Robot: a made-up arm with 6 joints. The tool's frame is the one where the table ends. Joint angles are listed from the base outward.
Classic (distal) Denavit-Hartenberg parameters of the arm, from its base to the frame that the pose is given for. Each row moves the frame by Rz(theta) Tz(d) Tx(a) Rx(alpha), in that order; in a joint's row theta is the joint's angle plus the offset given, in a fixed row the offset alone. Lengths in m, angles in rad.
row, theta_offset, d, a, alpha
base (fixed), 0.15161, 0, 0.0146, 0
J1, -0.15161, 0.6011, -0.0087, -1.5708
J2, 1.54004, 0, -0.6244, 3.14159
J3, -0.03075, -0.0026, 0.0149, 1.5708
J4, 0, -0.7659, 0.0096, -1.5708
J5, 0, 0.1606, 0.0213, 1.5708
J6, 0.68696, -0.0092, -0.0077, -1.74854
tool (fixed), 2.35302, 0.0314, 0, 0
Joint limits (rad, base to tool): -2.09..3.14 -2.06..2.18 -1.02..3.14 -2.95..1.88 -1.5..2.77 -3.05..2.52
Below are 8 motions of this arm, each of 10 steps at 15 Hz.
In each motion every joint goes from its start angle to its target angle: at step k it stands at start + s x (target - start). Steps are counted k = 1, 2, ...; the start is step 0. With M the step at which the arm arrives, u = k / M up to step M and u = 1 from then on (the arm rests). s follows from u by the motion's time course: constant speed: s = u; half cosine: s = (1 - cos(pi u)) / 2; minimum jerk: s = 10 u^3 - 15 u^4 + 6 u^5.
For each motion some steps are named. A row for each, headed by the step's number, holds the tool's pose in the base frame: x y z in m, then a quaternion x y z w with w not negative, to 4 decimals.
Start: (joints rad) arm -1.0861 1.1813 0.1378 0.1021 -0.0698 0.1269
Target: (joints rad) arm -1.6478 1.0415 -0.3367 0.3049 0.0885 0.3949
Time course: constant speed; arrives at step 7
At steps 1, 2, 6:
1: 0.2191 -0.9117 0.1765 0.6271 0.1170 -0.2786 0.7179
2: 0.1362 -0.8926 0.1736 0.6288 0.1252 -0.2944 0.7087
6: -0.1435 -0.7418 0.1722 0.6491 0.1499 -0.3376 0.6650

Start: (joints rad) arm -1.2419 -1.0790 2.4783 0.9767 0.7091 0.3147
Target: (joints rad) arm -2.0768 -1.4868 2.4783 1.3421 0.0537 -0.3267
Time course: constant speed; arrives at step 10
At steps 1, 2, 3, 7, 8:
1: -0.3616 1.1585 0.3943 0.8573 0.2982 0.1418 0.3949
2: -0.2587 1.1765 0.3411 0.8714 0.2791 0.1177 0.3858
3: -0.1553 1.1831 0.2886 0.8840 0.2608 0.0921 0.3768
7: 0.2369 1.1003 0.0878 0.9208 0.1925 -0.0284 0.3381
8: 0.3233 1.0547 0.0405 0.9264 0.1758 -0.0635 0.3268

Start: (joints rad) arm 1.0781 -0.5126 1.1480 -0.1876 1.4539 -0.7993
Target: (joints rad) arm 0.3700 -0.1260 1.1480 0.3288 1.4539 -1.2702
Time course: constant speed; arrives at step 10
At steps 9, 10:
9: 0.1243 -0.1459 1.9950 0.0606 0.4484 -0.8452 0.2846
10: 0.1548 -0.1336 1.9962 0.0621 0.4178 -0.8750 0.2368

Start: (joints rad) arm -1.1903 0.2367 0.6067 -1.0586 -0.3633 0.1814
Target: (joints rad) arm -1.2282 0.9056 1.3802 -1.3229 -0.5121 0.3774
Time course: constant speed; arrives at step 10
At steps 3, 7, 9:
3: 0.3266 -0.9784 1.3190 0.4973 -0.5298 0.1271 0.6751
7: 0.3767 -1.1063 1.2629 0.4961 -0.5187 0.1650 0.6764
9: 0.3969 -1.1609 1.2220 0.4939 -0.5126 0.1853 0.6775

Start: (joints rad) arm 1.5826 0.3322 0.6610 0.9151 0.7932 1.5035
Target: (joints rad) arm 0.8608 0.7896 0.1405 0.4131 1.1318 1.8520
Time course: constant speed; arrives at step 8
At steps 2, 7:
2: 0.2751 0.9838 1.3182 -0.4637 -0.5614 0.5768 0.3703
7: 0.7416 0.8243 0.7241 -0.5398 -0.2951 0.5892 0.5239

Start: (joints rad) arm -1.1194 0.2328 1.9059 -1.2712 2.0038 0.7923
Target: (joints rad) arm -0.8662 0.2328 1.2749 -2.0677 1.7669 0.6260
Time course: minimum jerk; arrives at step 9
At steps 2, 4, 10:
2: 0.0940 -0.2293 1.9713 0.2807 0.9486 -0.0056 0.1459
4: 0.2269 -0.3346 1.9303 0.1324 0.9880 0.0480 0.0638
10: 0.4827 -0.4299 1.7831 0.1650 -0.9720 -0.1657 0.0217

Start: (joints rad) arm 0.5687 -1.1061 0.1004 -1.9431 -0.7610 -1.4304
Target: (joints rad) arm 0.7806 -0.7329 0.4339 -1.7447 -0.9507 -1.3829
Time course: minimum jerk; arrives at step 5
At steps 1, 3, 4, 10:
1: -0.1615 0.0210 1.5142 -0.7066 -0.4916 -0.1964 0.4695
3: -0.0677 0.0491 1.6170 -0.7077 -0.5409 -0.2028 0.4068
4: -0.0267 0.0725 1.6539 -0.7056 -0.5618 -0.2058 0.3798
10: -0.0175 0.0786 1.6616 -0.7049 -0.5664 -0.2065 0.3737

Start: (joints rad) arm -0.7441 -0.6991 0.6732 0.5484 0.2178 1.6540
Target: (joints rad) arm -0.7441 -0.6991 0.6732 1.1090 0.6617 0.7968
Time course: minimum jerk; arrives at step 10
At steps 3, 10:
3: -0.3041 0.1455 1.8435 -0.6957 -0.1199 -0.3992 0.5850
10: -0.3192 0.2277 1.8478 -0.8054 -0.1789 -0.1828 0.5347

